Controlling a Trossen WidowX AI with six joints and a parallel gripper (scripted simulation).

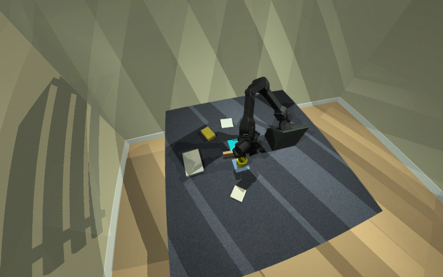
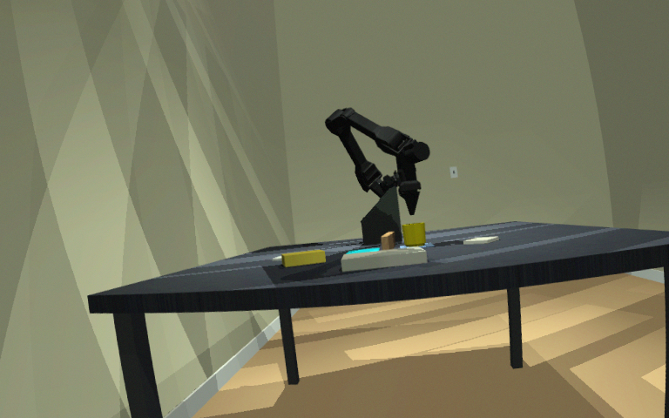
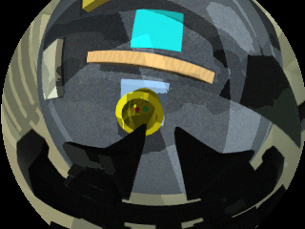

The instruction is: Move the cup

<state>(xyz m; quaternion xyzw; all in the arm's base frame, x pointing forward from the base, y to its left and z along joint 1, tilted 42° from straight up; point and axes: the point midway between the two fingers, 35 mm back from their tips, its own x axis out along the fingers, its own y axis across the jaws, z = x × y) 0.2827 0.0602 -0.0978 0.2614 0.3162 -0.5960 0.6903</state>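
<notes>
The yellow cup is 6 cm below my gripper tip and 3 cm ahead of it. From my gripper tip the other things lie so: wooden bar: 8 cm to the right, 8 cm below, 4 cm ahead; then cyan pad: 16 cm to the right, 11 cm below, 4 cm ahead; then red marble: 8 cm below, 4 cm ahead, 2 cm to the left.
</notes>
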